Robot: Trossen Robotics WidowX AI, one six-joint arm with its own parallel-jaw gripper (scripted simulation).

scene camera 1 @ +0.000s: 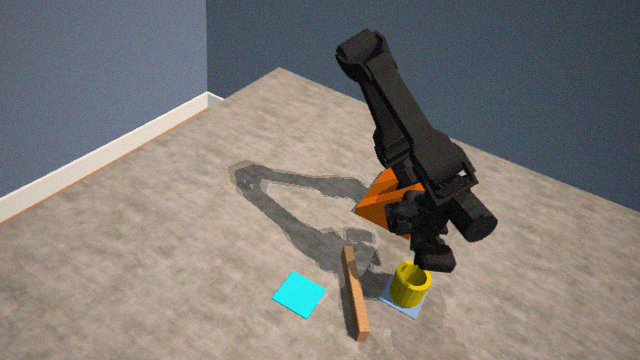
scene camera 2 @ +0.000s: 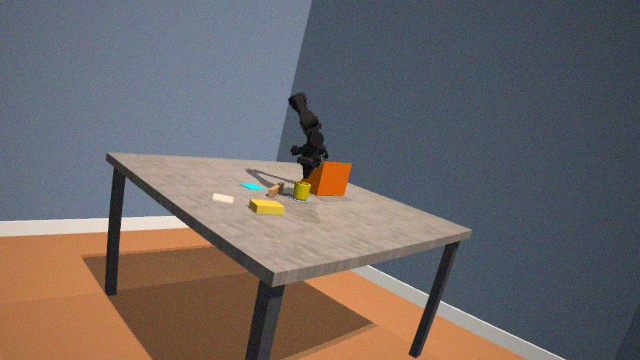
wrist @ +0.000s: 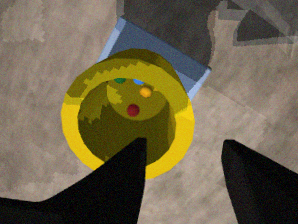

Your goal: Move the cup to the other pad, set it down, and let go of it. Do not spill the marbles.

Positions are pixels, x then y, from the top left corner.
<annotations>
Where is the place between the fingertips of my gripper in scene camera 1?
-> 414,257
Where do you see a yellow cup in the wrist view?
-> At 96,125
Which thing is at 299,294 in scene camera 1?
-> A cyan pad.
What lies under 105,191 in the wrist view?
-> My gripper.
</annotations>
